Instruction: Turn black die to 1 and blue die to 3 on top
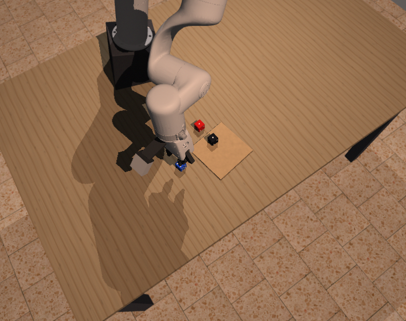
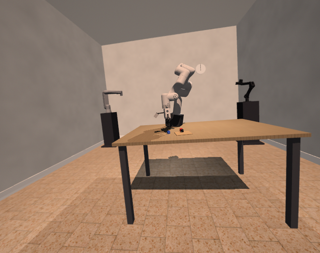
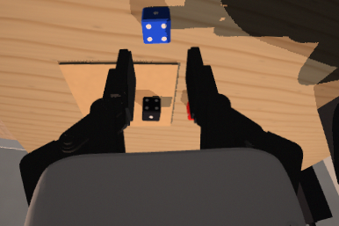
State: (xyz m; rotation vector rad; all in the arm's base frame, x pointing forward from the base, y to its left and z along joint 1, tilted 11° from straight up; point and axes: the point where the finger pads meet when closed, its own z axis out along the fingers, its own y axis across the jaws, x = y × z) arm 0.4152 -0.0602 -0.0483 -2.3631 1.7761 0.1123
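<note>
My gripper is now 8 cm above the blue die. Also, from my hand: tan mat 2 cm ahead, 14 cm to the left, 9 cm below; then red die 9 cm behind, 12 cm to the left, 8 cm below; then black die 2 cm behind, 13 cm to the left, 7 cm below.
</note>
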